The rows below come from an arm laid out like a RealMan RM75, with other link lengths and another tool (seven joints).
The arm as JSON. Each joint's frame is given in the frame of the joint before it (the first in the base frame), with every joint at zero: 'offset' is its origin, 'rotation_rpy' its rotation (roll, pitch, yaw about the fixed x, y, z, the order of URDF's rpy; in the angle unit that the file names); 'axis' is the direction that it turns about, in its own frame. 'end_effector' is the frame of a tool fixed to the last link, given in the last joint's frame.
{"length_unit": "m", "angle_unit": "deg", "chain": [
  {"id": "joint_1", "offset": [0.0, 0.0, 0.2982], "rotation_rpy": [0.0, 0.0, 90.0], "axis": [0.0, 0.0, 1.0]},
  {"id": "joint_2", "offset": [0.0, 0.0, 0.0], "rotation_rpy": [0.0, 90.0, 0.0], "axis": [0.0, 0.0, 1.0]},
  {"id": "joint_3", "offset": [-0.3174, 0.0, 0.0], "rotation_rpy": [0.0, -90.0, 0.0], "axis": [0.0, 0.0, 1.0]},
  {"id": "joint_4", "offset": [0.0, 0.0, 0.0], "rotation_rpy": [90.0, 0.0, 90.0], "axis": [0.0, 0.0, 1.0]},
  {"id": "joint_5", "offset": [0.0, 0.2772, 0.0], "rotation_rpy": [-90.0, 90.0, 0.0], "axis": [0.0, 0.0, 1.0]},
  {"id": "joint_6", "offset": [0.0, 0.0, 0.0], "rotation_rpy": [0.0, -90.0, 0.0], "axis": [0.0, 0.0, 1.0]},
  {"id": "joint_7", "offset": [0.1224, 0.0, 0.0], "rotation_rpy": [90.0, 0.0, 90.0], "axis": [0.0, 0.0, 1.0]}
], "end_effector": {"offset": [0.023, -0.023, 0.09], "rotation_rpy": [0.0, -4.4, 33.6]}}
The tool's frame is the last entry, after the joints.
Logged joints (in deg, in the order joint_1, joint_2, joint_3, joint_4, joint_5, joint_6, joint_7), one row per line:
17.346, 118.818, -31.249, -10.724, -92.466, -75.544, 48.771
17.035, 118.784, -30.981, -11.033, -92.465, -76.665, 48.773
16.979, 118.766, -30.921, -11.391, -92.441, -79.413, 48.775
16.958, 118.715, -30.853, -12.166, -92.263, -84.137, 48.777
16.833, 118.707, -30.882, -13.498, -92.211, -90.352, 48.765
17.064, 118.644, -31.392, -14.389, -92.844, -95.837, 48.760
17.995, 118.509, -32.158, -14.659, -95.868, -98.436, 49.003
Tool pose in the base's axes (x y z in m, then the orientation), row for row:
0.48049, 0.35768, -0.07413, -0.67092, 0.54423, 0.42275, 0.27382
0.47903, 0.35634, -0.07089, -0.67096, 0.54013, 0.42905, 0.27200
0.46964, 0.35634, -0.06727, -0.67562, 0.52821, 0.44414, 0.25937
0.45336, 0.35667, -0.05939, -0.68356, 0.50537, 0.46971, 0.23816
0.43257, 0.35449, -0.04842, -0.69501, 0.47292, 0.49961, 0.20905
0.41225, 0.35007, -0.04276, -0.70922, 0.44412, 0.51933, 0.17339
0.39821, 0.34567, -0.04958, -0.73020, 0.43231, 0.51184, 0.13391
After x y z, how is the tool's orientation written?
As a quaternion, x y z w.
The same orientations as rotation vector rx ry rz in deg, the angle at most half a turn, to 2 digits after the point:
-103.39, 83.87, 65.15
-103.50, 83.31, 66.18
-104.89, 82.00, 68.95
-107.29, 79.32, 73.73
-110.78, 75.38, 79.63
-115.24, 72.17, 84.39
-121.29, 71.81, 85.02

